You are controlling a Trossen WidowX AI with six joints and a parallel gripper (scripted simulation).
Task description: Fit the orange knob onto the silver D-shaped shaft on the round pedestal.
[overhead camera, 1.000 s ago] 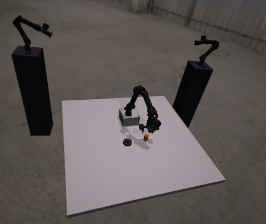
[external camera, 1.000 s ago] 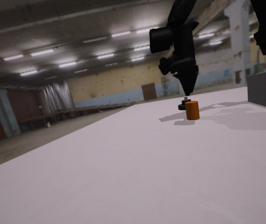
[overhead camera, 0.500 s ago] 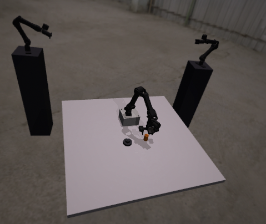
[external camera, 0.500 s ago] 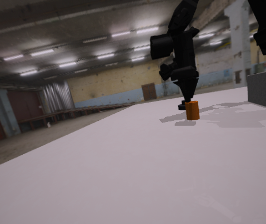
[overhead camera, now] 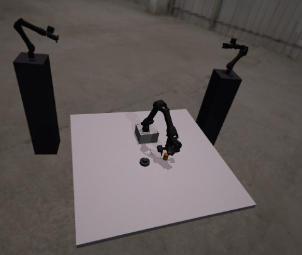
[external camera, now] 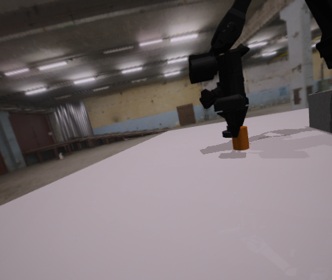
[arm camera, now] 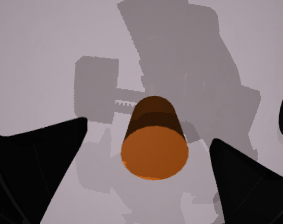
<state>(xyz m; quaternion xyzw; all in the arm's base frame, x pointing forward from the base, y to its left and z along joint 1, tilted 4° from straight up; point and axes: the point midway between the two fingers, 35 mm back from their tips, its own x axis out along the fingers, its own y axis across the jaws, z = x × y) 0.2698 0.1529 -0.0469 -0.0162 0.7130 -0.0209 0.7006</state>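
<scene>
My gripper tip is right at the orange knob. Round my gripper tip: silver shaft 4 cm ahead, 19 cm to the right, 1 cm below.
</scene>
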